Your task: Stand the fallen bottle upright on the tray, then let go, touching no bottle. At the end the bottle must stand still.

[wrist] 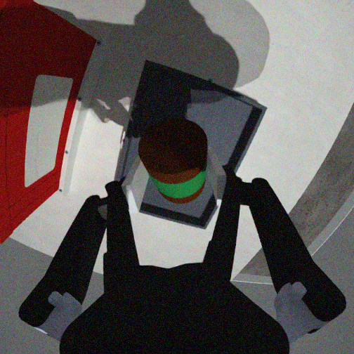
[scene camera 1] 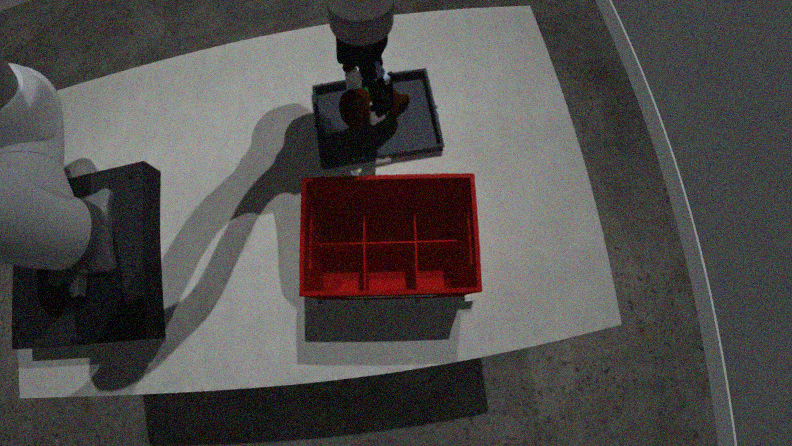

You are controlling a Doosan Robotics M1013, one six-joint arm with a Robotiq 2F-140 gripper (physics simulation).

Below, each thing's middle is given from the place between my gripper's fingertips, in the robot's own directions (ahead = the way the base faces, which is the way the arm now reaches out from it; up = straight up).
Scene:
I see my gripper 20 mm short of the brown bottle (scene camera 1: 354, 104), 20 mm above it and 10 mm to the right of it.

